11 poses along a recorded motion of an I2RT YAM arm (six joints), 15 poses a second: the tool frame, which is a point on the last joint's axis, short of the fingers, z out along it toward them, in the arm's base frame.
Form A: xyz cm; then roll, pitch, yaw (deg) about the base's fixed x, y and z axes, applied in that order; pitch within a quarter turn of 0, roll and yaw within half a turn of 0.
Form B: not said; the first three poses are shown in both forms.
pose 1, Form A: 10.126, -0.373, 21.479, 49.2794, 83.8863, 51.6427
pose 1, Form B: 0.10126, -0.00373, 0.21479, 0.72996, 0.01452, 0.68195, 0.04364
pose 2, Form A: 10.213, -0.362, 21.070, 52.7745, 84.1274, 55.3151
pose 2, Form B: 0.10213, -0.00362, 0.21070, 0.72727, 0.01367, 0.68474, 0.04498
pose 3, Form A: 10.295, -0.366, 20.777, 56.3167, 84.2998, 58.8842
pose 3, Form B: 0.10295, -0.00366, 0.20777, 0.72489, 0.01386, 0.68722, 0.04551
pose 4, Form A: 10.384, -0.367, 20.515, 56.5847, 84.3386, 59.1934
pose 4, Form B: 0.10384, -0.00367, 0.20515, 0.72462, 0.01350, 0.68750, 0.04565
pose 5, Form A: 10.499, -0.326, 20.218, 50.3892, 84.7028, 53.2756
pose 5, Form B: 0.10499, -0.00326, 0.20218, 0.72632, 0.00790, 0.68593, 0.04348
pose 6, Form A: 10.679, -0.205, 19.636, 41.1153, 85.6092, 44.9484
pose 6, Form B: 0.10679, -0.00205, 0.19636, 0.72599, -0.00515, 0.68639, 0.04212
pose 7, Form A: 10.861, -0.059, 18.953, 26.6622, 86.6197, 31.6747
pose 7, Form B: 0.10861, -0.00059, 0.18953, 0.72433, -0.02074, 0.68791, 0.04107
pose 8, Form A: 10.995, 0.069, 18.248, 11.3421, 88.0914, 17.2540
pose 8, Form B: 0.10995, 0.00069, 0.18248, 0.71748, -0.03355, 0.69466, 0.03937
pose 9, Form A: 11.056, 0.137, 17.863, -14.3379, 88.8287, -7.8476
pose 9, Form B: 0.11056, 0.00137, 0.17863, 0.71303, -0.04142, 0.69884, 0.03864
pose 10, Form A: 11.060, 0.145, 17.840, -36.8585, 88.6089, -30.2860
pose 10, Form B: 0.11060, 0.00145, 0.17840, 0.71304, -0.04528, 0.69874, 0.03578
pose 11, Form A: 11.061, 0.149, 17.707, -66.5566, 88.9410, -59.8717
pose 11, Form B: 0.11061, 0.00149, 0.17707, 0.70882, -0.04706, 0.70293, 0.03539
